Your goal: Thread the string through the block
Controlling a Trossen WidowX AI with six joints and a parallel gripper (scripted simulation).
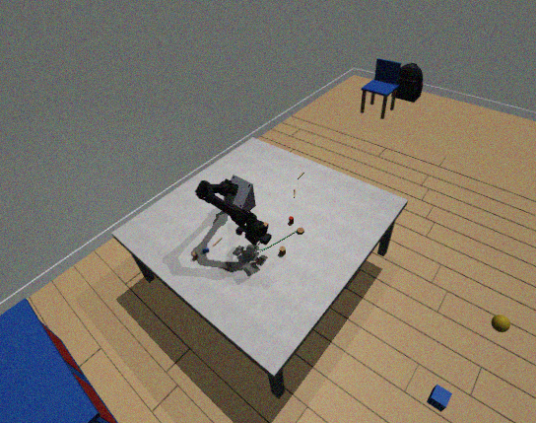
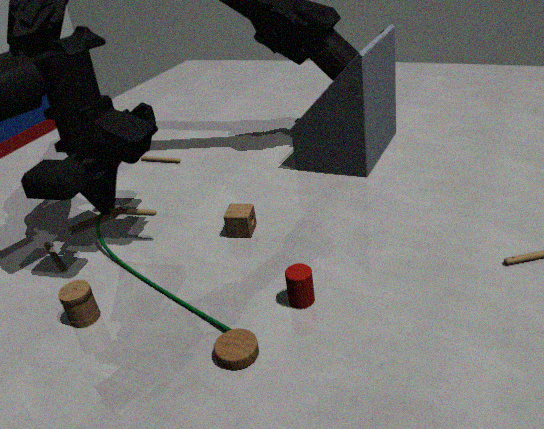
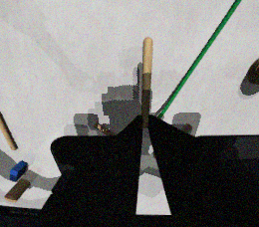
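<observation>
The wooden block lies 5 cm behind my gripper tip, 16 cm to the left of it and 3 cm below it. From my gripper tip the other things lie so: red cylinder: 6 cm ahead, 27 cm to the left, 2 cm below; then blue piece: 22 cm behind, 16 cm to the right, 3 cm below; then round wooden button: 14 cm ahead, 24 cm to the left, 3 cm below.
</observation>
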